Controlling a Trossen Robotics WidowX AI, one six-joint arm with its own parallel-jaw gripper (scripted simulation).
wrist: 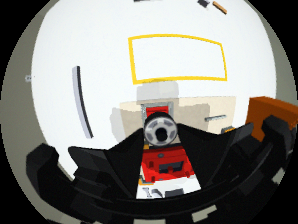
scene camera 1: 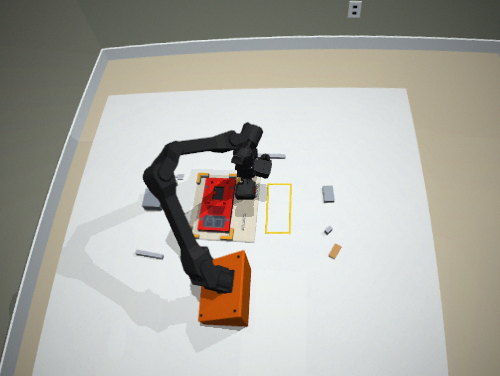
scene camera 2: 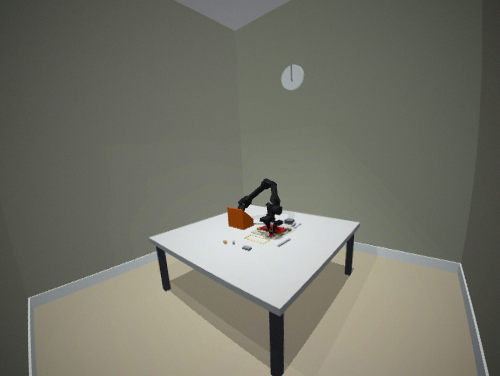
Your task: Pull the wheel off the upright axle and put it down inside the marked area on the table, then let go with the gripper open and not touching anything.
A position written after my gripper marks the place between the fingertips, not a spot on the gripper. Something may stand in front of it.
I see my gripper [scene camera 1: 249,185].
My gripper also shows in the wrist view [wrist: 160,129].
